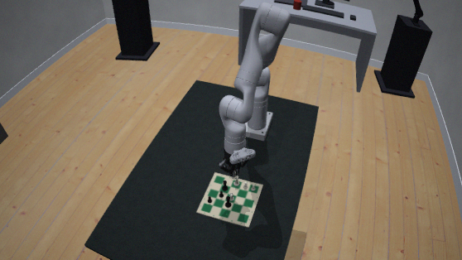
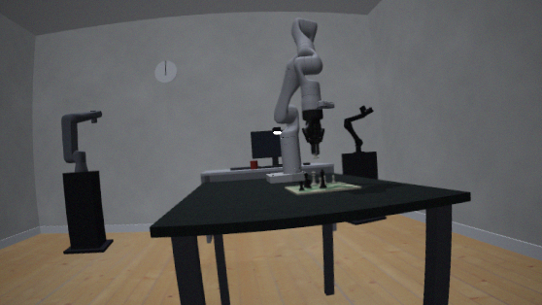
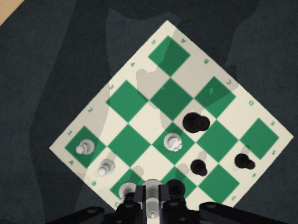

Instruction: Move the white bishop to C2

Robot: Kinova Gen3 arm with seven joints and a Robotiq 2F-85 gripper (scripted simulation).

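Now: the green-and-cream chessboard 4 cm ahead of my hand, 1 cm to the right of it and 14 cm below it. From my hand the other things lie so: black chess piece (7 cm ahead, 1 cm to the right, 10 cm below).
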